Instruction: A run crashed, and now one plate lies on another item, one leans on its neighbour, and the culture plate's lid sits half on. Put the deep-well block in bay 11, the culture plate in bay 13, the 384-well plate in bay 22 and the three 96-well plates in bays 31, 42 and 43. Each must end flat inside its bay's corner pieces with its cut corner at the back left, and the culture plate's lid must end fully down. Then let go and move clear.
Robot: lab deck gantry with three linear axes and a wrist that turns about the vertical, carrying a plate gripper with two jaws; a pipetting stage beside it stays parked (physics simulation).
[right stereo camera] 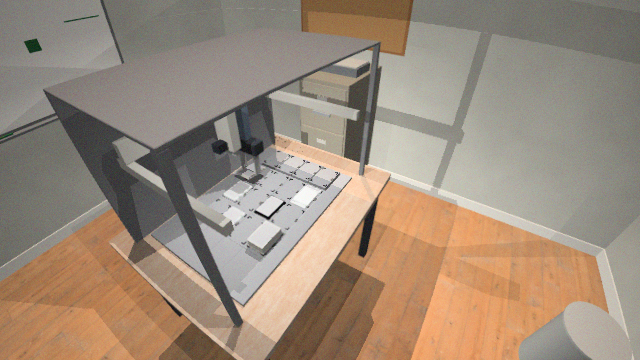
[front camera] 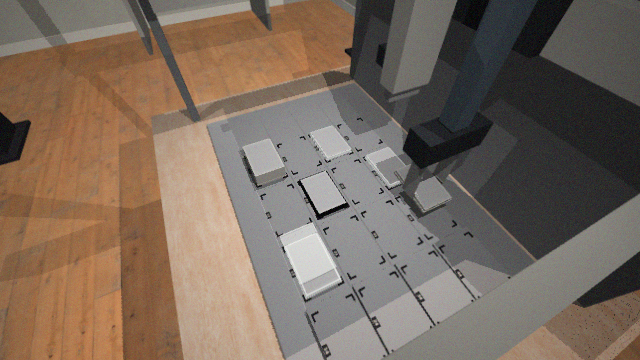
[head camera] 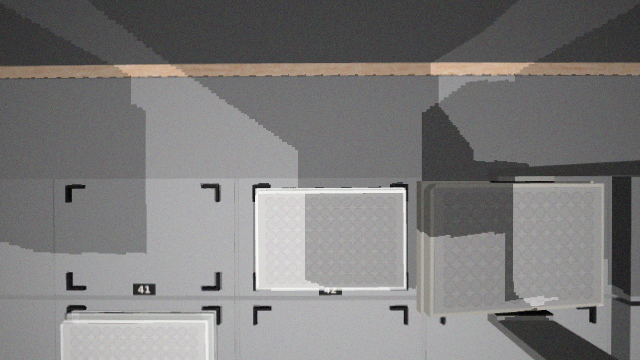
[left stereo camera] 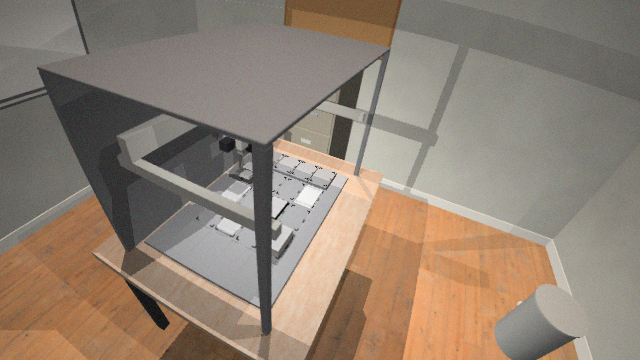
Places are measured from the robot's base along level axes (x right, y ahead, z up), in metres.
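Where they show: gripper, fingertip midpoint: (right stereo camera: 251,170) (front camera: 422,185) (head camera: 514,244) (left stereo camera: 249,170); robot's base, origin of the base link: (right stereo camera: 263,255) (front camera: 245,156) (left stereo camera: 278,258).
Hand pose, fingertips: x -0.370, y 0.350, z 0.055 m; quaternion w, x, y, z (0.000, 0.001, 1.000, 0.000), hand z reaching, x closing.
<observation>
Things, the pixels of their top centre, and the offset from my fingertips.
- deep-well block, middle of its top: (front camera: 262,156) (left stereo camera: 276,235) (right stereo camera: 264,233) dx +0.327, dy -0.286, dz -0.013 m
- black-edged 384-well plate, middle of its top: (front camera: 322,190) (left stereo camera: 274,206) (right stereo camera: 269,205) dx +0.220, dy -0.122, dz -0.041 m
- culture plate, middle of its top: (front camera: 306,250) (left stereo camera: 308,196) (right stereo camera: 304,195) dx +0.327, dy +0.015, dz -0.033 m
My gripper (front camera: 431,193) (head camera: 521,247) is shut on a 96-well plate (front camera: 435,192) (head camera: 555,240) (right stereo camera: 248,174), holding it above bay 43; its left end looks slightly higher in the head view. Another 96-well plate (front camera: 381,159) (head camera: 330,240) lies in bay 42, and one (front camera: 330,142) (head camera: 135,342) in bay 31. The deep-well block (front camera: 264,156) (right stereo camera: 265,236) stands at bay 11. The black-edged 384-well plate (front camera: 324,192) (right stereo camera: 270,206) is at bay 22. The culture plate (front camera: 311,257) (right stereo camera: 306,196) is at bay 13; whether its lid is fully down is unclear. Cut corners are too small to tell.
Bay 41's corner pieces (head camera: 75,192) stand left of bay 42. The parked pipetting stage (front camera: 417,45) hangs behind the gripper. A raised row of bays (right stereo camera: 326,176) runs along the deck's right end. Enclosure posts (left stereo camera: 262,240) (right stereo camera: 200,240) stand at the table's edges.
</observation>
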